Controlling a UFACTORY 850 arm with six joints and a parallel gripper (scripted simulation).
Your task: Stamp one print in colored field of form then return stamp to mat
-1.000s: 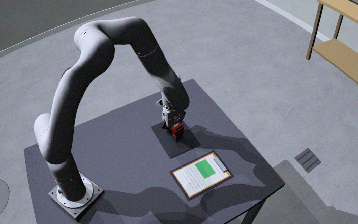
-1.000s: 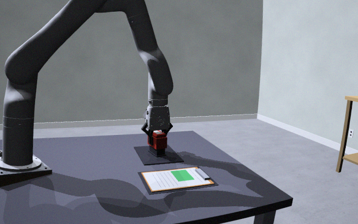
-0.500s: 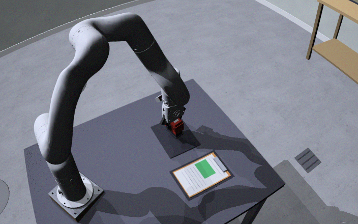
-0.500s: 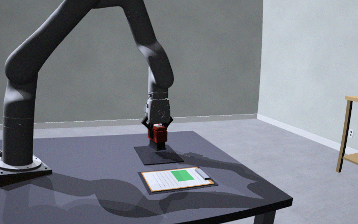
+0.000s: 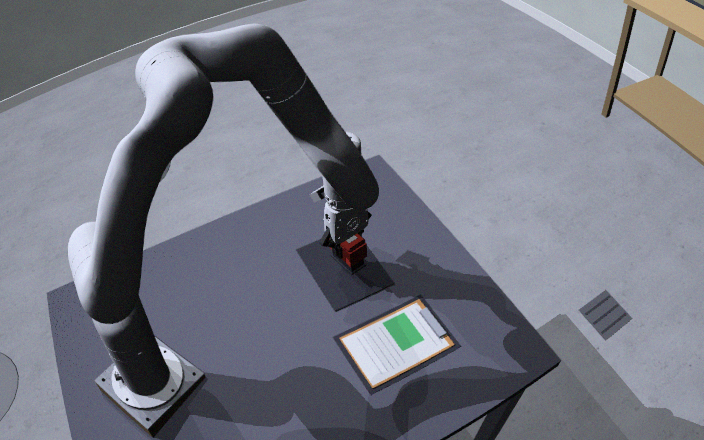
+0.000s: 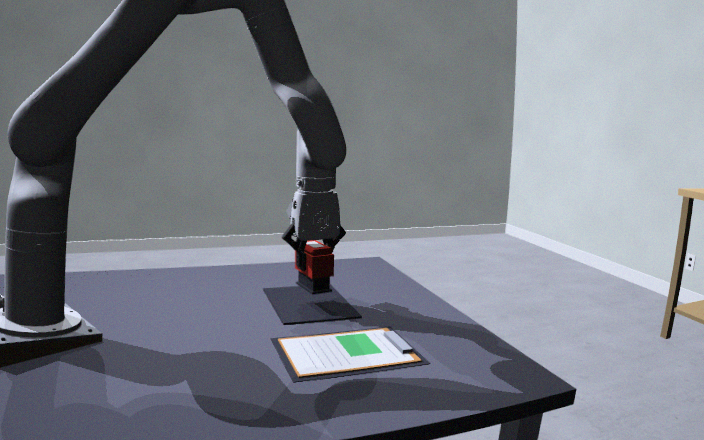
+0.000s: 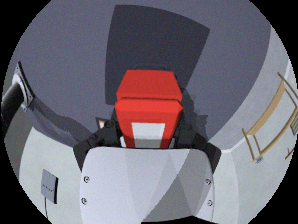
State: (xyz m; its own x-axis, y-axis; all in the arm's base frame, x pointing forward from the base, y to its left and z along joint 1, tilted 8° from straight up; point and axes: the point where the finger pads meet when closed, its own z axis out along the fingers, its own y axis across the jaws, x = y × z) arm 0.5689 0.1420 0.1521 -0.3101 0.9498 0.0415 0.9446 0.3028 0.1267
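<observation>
Now: the form 40 mm ahead of my hand, 240 mm to the right of it and 100 mm below it. Round my hand: dark mat (10 mm behind, 20 mm to the left, 100 mm below); then red stamp (20 mm below).
</observation>
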